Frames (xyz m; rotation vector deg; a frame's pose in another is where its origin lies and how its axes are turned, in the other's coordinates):
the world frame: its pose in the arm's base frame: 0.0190 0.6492 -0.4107 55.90 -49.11 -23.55
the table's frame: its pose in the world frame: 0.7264 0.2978 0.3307 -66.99 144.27 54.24
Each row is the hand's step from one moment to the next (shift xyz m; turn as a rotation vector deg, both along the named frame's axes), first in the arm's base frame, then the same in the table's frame.
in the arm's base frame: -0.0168 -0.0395 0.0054 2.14 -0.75 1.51
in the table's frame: -0.0185 -0.0035 -0.0390 -1.74 -1.87 0.95
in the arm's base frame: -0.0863 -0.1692 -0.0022 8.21 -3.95 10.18
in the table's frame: -0.0551 -0.0079 -0.1816 -11.16 -6.78 4.03
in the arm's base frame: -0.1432 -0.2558 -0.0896 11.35 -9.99 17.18
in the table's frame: -0.0023 -0.0190 -0.3059 -19.93 -10.89 2.82
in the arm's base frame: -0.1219 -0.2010 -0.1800 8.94 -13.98 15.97
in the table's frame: 0.1010 -0.0298 -0.2767 -20.13 -11.00 -1.99
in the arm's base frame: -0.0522 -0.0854 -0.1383 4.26 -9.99 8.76
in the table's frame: 0.1007 -0.0251 -0.1355 -11.85 -6.60 -3.29
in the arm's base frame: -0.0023 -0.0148 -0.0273 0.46 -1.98 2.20
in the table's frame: 0.0204 -0.0108 -0.0209 -2.77 -0.88 -0.72
